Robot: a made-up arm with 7 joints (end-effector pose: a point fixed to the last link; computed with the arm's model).
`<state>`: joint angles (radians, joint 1 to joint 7).
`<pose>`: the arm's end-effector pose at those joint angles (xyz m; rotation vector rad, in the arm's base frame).
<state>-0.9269 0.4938 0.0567 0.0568 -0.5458 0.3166 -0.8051</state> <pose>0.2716 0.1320 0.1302 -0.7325 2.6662 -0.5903</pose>
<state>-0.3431 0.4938 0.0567 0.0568 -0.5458 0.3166 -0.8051</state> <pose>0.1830 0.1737 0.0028 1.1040 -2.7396 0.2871</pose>
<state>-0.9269 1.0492 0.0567 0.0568 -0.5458 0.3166 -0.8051</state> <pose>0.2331 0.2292 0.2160 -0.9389 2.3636 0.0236</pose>
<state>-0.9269 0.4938 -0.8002 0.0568 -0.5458 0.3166 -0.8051</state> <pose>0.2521 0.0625 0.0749 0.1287 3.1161 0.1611</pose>
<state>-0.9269 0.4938 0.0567 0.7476 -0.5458 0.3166 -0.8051</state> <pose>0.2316 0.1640 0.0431 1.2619 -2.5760 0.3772</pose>
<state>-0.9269 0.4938 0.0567 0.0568 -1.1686 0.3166 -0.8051</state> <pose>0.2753 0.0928 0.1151 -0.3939 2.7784 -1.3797</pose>
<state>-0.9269 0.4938 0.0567 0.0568 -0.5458 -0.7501 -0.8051</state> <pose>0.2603 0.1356 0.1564 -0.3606 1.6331 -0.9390</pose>
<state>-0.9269 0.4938 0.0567 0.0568 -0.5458 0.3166 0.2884</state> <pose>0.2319 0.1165 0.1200 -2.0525 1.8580 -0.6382</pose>
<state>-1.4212 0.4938 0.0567 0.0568 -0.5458 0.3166 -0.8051</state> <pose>0.2780 0.0951 0.2616 -0.3656 2.2751 -0.7396</pose>
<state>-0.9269 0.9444 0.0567 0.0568 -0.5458 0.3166 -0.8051</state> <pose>0.2436 0.2149 0.1972 -0.9064 2.4298 -0.0867</pose>
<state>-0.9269 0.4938 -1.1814 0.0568 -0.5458 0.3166 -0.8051</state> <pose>0.2270 0.0495 0.0446 -0.5279 -2.9356 -0.5033</pose>
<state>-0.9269 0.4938 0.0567 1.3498 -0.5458 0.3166 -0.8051</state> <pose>0.1550 0.1731 -0.0003 1.4090 -1.9515 0.1278</pose>
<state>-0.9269 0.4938 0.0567 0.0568 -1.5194 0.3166 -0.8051</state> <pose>0.2705 0.0693 0.1157 0.1395 -2.4738 1.6655</pose>
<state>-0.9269 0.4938 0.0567 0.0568 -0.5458 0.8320 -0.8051</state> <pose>0.2664 0.1326 0.1167 0.8451 -2.8700 0.2635</pose>
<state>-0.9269 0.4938 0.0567 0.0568 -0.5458 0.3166 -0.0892</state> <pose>0.2436 0.1269 0.1224 -1.6415 2.2087 -0.6412</pose>
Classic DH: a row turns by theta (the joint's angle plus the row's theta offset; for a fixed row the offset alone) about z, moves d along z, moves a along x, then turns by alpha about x. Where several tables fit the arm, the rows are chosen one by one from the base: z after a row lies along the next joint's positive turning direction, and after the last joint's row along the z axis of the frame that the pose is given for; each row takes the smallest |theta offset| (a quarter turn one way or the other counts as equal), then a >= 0, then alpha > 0; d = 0 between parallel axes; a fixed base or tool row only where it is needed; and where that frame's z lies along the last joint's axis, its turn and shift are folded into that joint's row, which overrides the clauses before.
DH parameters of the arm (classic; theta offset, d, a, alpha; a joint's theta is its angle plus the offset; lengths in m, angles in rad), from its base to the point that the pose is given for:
base (fixed): -0.071 0.1775 -0.0041 -1.3004
joint 1: -1.3111 0.0613 0.0042 -1.5708
joint 2: 1.2915 0.0463 -0.013 1.5708
joint 3: 1.5708 -0.1437 0.0007 -1.5708
joint 4: 1.5708 -0.018 0.0296 1.5708
joint 5: 0 0.0932 0.0282 -1.5708
joint 6: -1.5708 0.008 0.0263 1.5708
joint 7: 1.5708 -0.1312 0.029 2.8915
tool (fixed): 3.1414 -0.1237 0 0

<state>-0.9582 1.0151 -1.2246 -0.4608 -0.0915 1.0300 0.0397</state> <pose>0.1852 0.1155 0.1423 -0.6704 1.9317 1.2788</pose>
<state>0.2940 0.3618 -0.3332 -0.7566 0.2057 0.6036 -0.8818</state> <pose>0.1009 0.1232 0.0119 0.6073 -2.8673 -0.4359</pose>
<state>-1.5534 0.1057 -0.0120 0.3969 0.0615 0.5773 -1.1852</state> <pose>0.2931 0.0232 0.2388 -0.1419 2.7685 -0.1009</pose>
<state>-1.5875 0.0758 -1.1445 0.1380 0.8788 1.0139 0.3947</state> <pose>0.1729 -0.0460 0.2177 -0.9724 0.7297 0.0094</pose>
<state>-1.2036 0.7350 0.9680 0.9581 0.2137 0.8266 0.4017</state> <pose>0.1929 0.1860 0.1463 2.6757 -0.6001 -0.2468</pose>
